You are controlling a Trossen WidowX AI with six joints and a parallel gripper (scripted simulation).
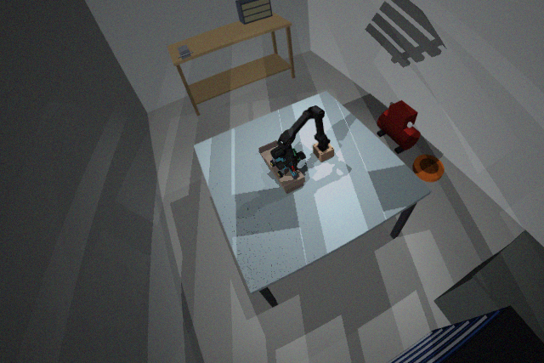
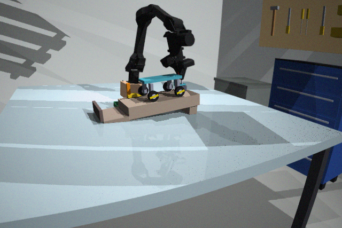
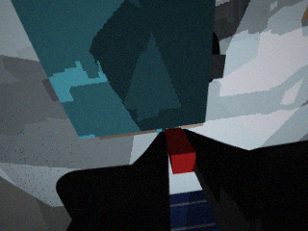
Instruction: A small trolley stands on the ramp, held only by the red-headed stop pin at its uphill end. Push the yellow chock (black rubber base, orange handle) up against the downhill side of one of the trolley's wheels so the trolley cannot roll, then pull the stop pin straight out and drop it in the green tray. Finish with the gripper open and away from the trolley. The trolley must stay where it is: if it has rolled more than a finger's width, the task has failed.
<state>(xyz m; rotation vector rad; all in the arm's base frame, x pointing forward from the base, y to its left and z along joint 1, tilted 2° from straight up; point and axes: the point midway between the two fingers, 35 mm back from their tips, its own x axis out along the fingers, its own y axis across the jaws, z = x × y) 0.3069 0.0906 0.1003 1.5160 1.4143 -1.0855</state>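
My gripper tip is now 12 cm past the green tray, 22 cm to the left of it and 15 cm above it. Round my gripper tip: blue-topped trolley 1 cm ahead, 11 cm to the right, 3 cm below; tan ramp 1 cm ahead, 12 cm to the right, 9 cm below; red-headed stop pin right at my gripper tip.
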